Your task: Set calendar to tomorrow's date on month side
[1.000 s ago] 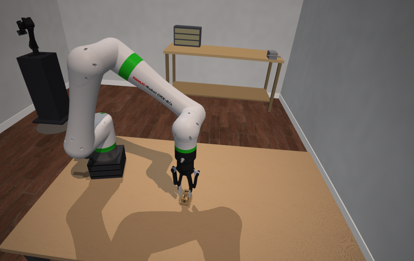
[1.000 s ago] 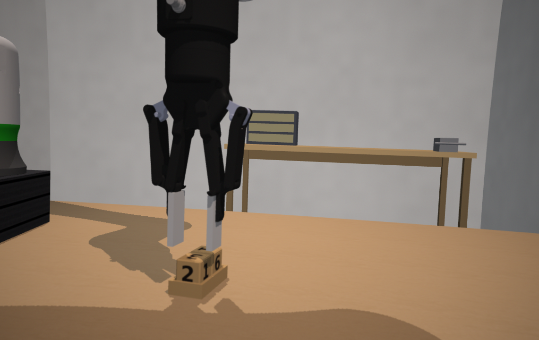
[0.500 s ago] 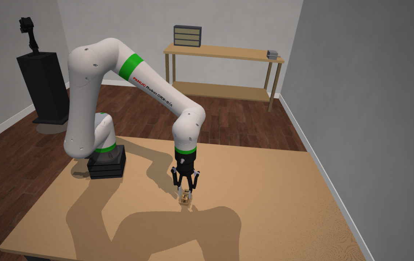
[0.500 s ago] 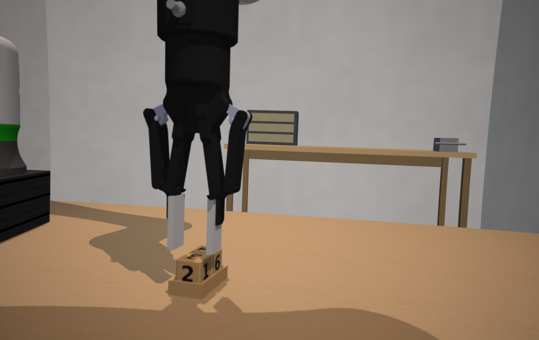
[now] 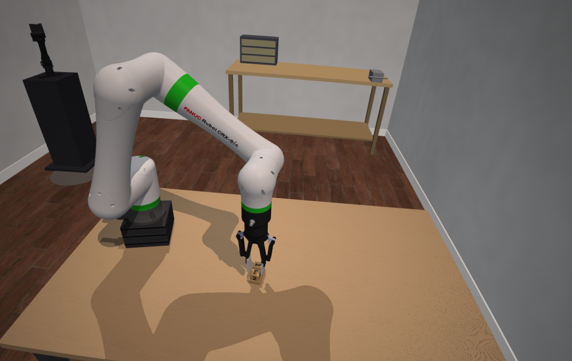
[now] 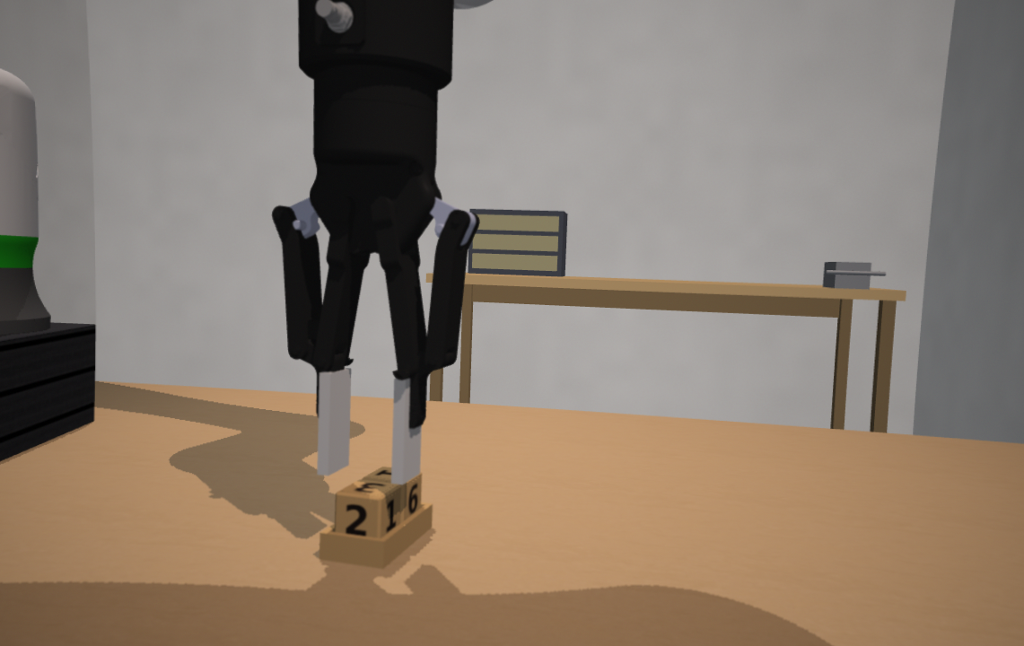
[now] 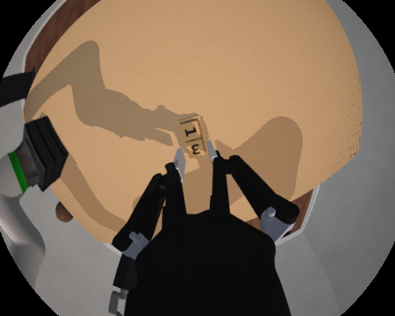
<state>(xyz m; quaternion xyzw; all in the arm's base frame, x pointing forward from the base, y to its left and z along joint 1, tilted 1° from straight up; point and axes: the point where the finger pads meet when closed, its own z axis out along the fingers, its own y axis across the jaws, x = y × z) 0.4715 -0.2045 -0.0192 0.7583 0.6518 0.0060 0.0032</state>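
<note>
Now: hand 20 mm to the right of the wooden tray and 70 mm above it.
</note>
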